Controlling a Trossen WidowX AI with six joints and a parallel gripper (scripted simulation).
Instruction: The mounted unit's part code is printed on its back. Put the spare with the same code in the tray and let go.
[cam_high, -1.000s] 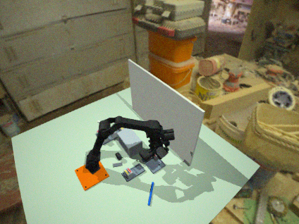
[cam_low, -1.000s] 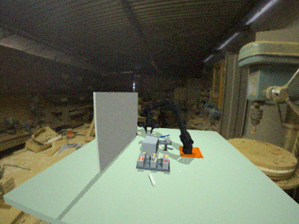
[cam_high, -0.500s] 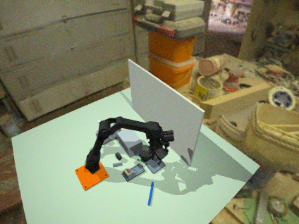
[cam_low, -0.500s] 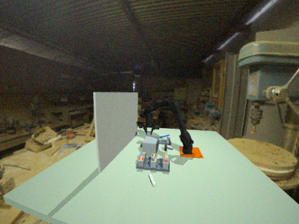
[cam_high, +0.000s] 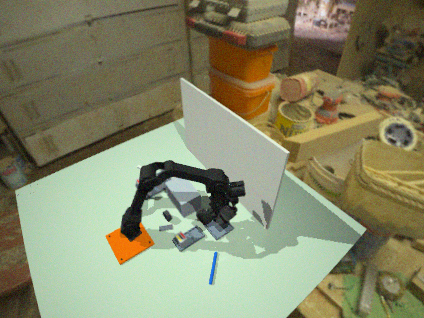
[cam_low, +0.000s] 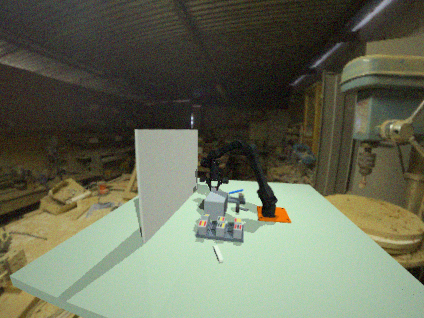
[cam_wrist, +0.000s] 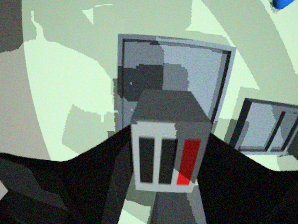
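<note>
Now: gripper tip 20 mm below the grey spare. Also, from my gripper tip: blue pen: 160 mm behind, 130 mm to the right, 40 mm below; grey tray: 40 mm below; tall grey panel: 200 mm ahead, 160 mm to the left, 180 mm above.
</note>
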